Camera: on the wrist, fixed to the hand. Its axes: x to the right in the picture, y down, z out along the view.
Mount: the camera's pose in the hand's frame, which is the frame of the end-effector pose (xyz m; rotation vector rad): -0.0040 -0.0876 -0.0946 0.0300 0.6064 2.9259
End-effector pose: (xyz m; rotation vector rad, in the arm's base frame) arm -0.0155 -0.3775 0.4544 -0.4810 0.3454 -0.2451
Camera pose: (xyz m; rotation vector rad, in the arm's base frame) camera -0.0680 -0.4901 0.4198 0.5190 1.2429 2.4816
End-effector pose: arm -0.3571 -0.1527 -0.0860 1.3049 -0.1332 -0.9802
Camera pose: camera -0.3500 -0.0745 -0.1883 0.1993 -1.0682 1.8299
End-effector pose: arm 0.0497 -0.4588 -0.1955 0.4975 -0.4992 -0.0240
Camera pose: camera 0.0986 -0.4927 -0.3099 -0.6049 -0.1941 2.8091
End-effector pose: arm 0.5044 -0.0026 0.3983 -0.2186 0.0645 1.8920
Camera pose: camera 0.5995 0.0079 0.3118 0.3019 -0.4779 -1.3295
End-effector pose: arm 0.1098 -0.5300 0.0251 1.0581 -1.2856 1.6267
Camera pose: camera 0.1800 -0.4224 0.0365 1.4260 0.8712 -1.2711
